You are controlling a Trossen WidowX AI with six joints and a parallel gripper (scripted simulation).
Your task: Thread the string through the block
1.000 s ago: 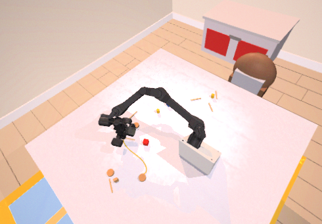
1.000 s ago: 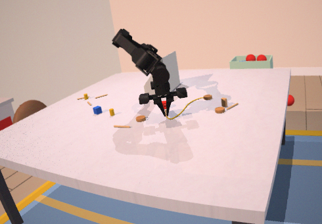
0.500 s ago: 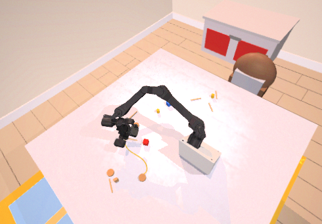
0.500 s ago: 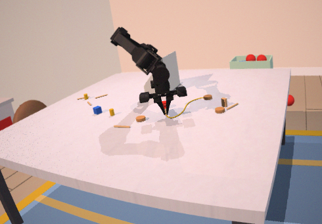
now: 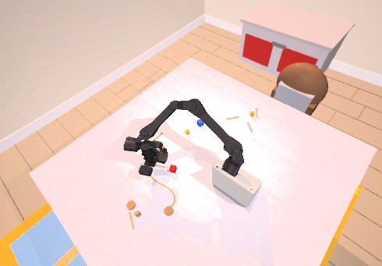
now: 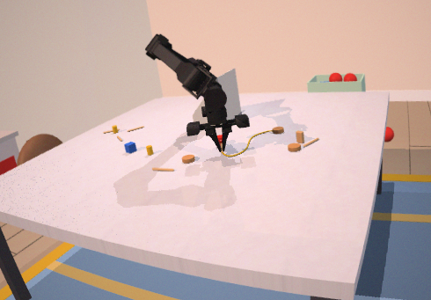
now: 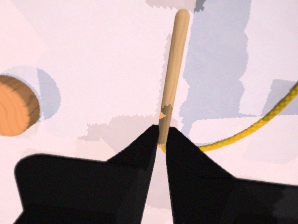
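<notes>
My gripper tip is now 100 mm past the red block and 40 mm to the left of it. Also, from my gripper tip: thin wooden stick: 10 mm to the right, 10 mm behind; yellow peg: 270 mm to the right, 20 mm behind; small wooden block: 230 mm to the left, 100 mm behind.
</notes>
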